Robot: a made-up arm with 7 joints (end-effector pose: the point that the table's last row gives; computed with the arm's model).
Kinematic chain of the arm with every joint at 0, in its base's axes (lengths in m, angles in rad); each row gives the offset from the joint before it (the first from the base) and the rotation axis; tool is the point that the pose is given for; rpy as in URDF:
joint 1: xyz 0 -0.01 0.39 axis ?
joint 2: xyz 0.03 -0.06 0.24 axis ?
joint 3: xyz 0 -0.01 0.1 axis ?
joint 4: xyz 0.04 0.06 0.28 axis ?
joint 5: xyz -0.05 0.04 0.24 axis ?
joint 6: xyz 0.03 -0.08 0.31 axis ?
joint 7: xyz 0 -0.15 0.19 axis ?
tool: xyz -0.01 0 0 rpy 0.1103 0.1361 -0.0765
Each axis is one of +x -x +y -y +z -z.
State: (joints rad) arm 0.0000 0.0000 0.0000 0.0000 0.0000 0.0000 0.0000
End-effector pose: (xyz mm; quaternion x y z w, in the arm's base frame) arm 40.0 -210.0 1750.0 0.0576 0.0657 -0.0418 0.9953
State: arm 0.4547 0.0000 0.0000 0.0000 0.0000 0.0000 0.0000
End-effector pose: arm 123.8 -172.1 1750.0 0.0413 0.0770 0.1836 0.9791
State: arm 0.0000 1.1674 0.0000 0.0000 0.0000 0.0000 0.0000
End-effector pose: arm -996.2 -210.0 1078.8 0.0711 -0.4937 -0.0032 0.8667
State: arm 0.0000 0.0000 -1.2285 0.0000 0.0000 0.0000 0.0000
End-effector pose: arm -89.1 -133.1 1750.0 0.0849 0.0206 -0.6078 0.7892
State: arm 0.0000 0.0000 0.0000 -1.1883 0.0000 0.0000 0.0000
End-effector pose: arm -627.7 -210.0 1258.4 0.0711 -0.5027 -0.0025 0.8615
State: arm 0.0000 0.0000 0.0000 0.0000 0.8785 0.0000 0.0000
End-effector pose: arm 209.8 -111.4 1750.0 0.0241 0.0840 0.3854 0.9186
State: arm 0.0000 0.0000 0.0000 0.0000 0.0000 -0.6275 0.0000
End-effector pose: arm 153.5 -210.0 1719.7 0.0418 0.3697 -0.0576 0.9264
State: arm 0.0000 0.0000 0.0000 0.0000 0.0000 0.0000 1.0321
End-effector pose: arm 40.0 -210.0 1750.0 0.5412 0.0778 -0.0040 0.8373
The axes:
joint 1: +z
joint 2: -y
joint 3: +z
joint 4: +y
joint 5: +z
joint 6: -y
joint 7: +x

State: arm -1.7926 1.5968 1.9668 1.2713 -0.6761 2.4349 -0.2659
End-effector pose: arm 408.3 629.7 501.6 -0.7609 -0.1937 0.4570 0.4178
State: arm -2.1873 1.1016 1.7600 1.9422 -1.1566 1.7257 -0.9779
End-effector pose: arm 735.5 122.1 616.3 -0.9349 0.3209 0.1397 0.0595
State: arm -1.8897 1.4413 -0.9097 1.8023 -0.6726 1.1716 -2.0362
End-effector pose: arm -450.0 610.8 1141.8 0.1647 -0.6264 0.7601 0.0532
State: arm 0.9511 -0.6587 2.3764 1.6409 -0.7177 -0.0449 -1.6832
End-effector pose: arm -478.0 257.2 1341.5 0.4429 0.6847 -0.4996 0.2922
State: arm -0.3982 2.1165 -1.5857 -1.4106 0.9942 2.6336 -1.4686
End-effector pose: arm -280.4 376.1 287.1 0.1394 0.2989 0.0572 0.9423
